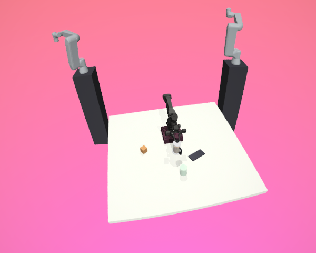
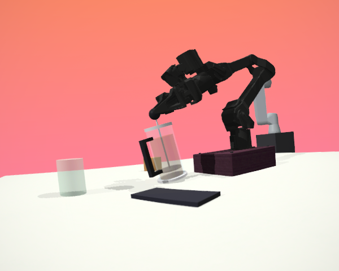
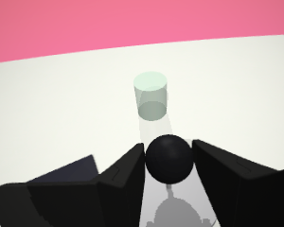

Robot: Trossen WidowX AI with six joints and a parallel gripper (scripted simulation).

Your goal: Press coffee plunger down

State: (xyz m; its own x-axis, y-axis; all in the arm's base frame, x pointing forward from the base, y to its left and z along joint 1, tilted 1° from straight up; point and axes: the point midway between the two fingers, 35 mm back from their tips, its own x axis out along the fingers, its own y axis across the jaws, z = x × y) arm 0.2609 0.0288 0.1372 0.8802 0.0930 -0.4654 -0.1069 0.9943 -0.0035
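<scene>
The coffee press is 1 cm behind my gripper tip, 1 cm to the left of it and 9 cm below it. From my gripper tip the other things lie so: orange cube: 7 cm behind, 31 cm to the right, 15 cm below.
</scene>
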